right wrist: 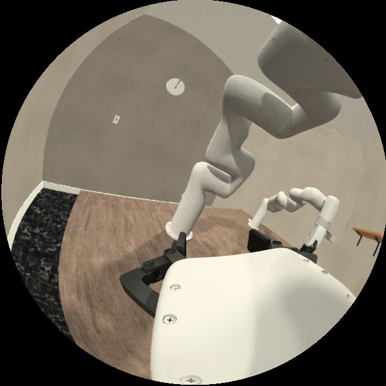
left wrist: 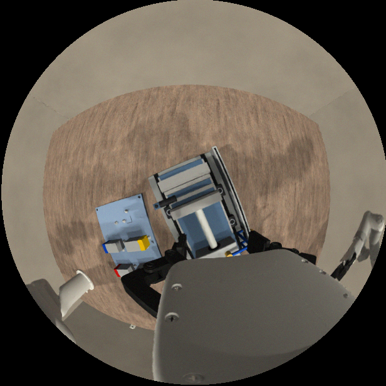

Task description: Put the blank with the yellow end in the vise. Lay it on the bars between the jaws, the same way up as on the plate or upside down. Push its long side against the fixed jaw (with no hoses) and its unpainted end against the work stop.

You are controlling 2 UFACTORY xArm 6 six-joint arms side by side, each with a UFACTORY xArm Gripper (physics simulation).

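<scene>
The blank with the yellow end (left wrist: 134,244) lies on the blue plate (left wrist: 135,209) in the left wrist view, its yellow end towards the vise. The blue-end blank (left wrist: 115,246) lies in line with it. The vise (left wrist: 186,177) stands right of the plate; a dark rod with a blue tip (left wrist: 166,203), seemingly the work stop, is at its left side. My left gripper (left wrist: 218,243) is open and empty, high above the hose end of the vise. My right gripper (right wrist: 218,241) is open and empty, away from plate and vise.
A red-end blank (left wrist: 124,270) on the plate is partly hidden by my left finger. Blue hoses (left wrist: 242,249) stand at the vise's near right. A white robot arm (right wrist: 192,207) stands on the wooden surface in the right wrist view, with another arm (right wrist: 314,196) behind it.
</scene>
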